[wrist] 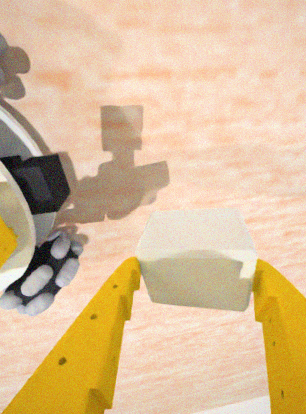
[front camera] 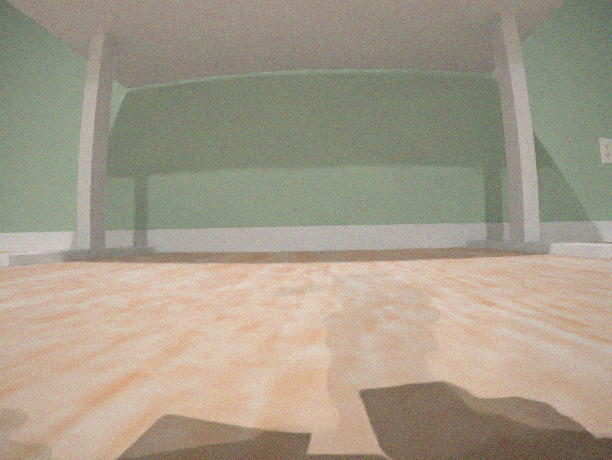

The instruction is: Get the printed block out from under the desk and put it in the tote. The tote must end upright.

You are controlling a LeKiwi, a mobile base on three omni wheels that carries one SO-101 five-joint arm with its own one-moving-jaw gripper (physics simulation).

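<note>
The printed block, pale off-white and box-shaped, is held between the two yellow jaws in the wrist view. My gripper is shut on it, one jaw pressing on each side, and holds it above the floor. In the front camera view the desk stands ahead, its pale underside at the top and a leg on each side. The block and gripper do not show in the front view. The tote does not show in either view.
The desk's left leg and right leg stand on floor-level feet before a green wall with a white baseboard. My base's wheel and black camera block show at the wrist view's left. Robot shadows lie on the wood-look floor.
</note>
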